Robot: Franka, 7 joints.
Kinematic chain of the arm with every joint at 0, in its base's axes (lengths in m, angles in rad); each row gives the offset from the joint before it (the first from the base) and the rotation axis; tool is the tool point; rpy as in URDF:
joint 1: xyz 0 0 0.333 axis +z
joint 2: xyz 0 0 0 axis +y
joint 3: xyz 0 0 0.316 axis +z
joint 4: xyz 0.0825 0 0 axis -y
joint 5: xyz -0.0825 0 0.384 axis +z
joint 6: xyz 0 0 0 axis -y
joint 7: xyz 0.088 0 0 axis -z
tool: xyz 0 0 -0.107 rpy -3.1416 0 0
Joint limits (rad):
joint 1: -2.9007..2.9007
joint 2: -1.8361..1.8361
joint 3: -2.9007..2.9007
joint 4: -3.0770..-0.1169
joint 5: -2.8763..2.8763
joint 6: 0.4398..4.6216
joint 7: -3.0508..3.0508
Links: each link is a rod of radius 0.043 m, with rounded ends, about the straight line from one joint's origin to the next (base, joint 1, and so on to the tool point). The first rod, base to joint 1, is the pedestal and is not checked.
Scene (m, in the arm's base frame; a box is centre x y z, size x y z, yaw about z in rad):
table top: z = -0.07
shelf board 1: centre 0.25 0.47 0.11 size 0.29 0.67 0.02 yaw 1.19
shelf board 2: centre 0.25 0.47 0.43 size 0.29 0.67 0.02 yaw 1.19
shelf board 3: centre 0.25 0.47 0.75 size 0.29 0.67 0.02 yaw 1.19
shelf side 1: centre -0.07 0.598 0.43 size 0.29 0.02 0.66 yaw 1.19
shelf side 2: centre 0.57 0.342 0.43 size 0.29 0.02 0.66 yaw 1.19
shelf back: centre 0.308 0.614 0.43 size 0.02 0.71 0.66 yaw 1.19
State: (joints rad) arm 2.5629 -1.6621 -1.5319 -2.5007 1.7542 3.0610 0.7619
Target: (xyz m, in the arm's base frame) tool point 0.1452 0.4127 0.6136
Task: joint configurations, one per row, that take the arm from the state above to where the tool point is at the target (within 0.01 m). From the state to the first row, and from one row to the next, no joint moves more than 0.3 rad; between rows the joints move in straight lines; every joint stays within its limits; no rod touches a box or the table.
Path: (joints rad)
1: 2.3185 -1.6388 -1.4579 -2.7241 1.8564 3.2290 0.7619
2: 2.0740 -1.6154 -1.3838 -2.9475 1.9587 3.3970 0.7619
3: 2.2465 -1.6853 -1.1185 -2.8792 1.9109 3.2205 0.7619
4: 2.4190 -1.7552 -0.8532 -2.8109 1.8630 3.0439 0.7619
5: 2.5914 -1.8251 -0.5879 -2.7427 1.8152 2.8674 0.7619
6: 2.7074 -1.6540 -0.7457 -2.5174 1.7736 2.8546 0.7619
7: 2.8234 -1.4828 -0.9034 -2.2920 1.7321 2.8417 0.7619

